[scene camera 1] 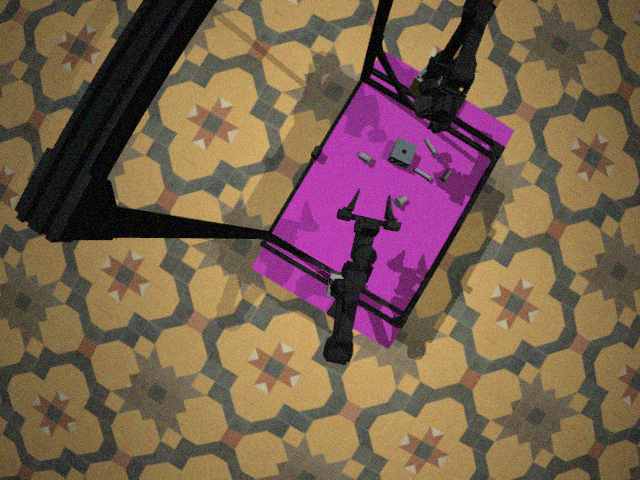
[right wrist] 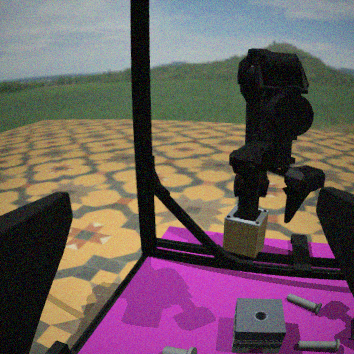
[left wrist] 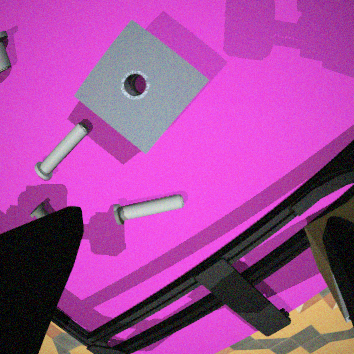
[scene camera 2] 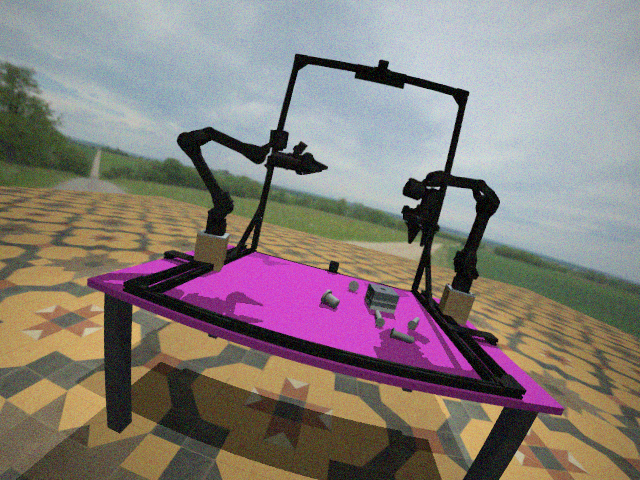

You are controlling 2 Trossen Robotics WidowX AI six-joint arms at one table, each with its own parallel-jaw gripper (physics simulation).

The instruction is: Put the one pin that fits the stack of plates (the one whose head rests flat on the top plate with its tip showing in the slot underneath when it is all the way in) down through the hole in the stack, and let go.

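The grey square stack of plates (scene camera 1: 408, 148) (scene camera 2: 383, 297) (left wrist: 110, 100) (right wrist: 250, 312) lies on the table with an open round hole in its top. A slim pin (scene camera 1: 423, 174) (scene camera 2: 378, 318) (left wrist: 62, 150) (right wrist: 318, 345) lies beside it. A second slim pin (scene camera 1: 430, 146) (scene camera 2: 413, 323) (left wrist: 150, 207) (right wrist: 304, 303) lies near it. Further pins are a short one (scene camera 1: 446, 174) (scene camera 2: 402, 335), a thick one (scene camera 1: 401, 200) (scene camera 2: 329, 299) and one apart (scene camera 1: 364, 157) (scene camera 2: 353, 285) (right wrist: 179, 351). My left gripper (scene camera 2: 417, 241) (left wrist: 208, 226) is open above the table near the stack. My right gripper (scene camera 1: 373, 194) (scene camera 2: 325, 166) (right wrist: 198, 203) is open, high above the table.
A black frame (scene camera 2: 330, 349) borders the magenta table (scene camera 1: 330, 191) (scene camera 2: 289, 320), with an upright arch (scene camera 2: 330, 63) at its far side. The two arms stand on blocks (scene camera 2: 210, 250) (scene camera 2: 456, 304) at opposite ends. The left arm (right wrist: 270, 120) rises behind the stack in the right wrist view.
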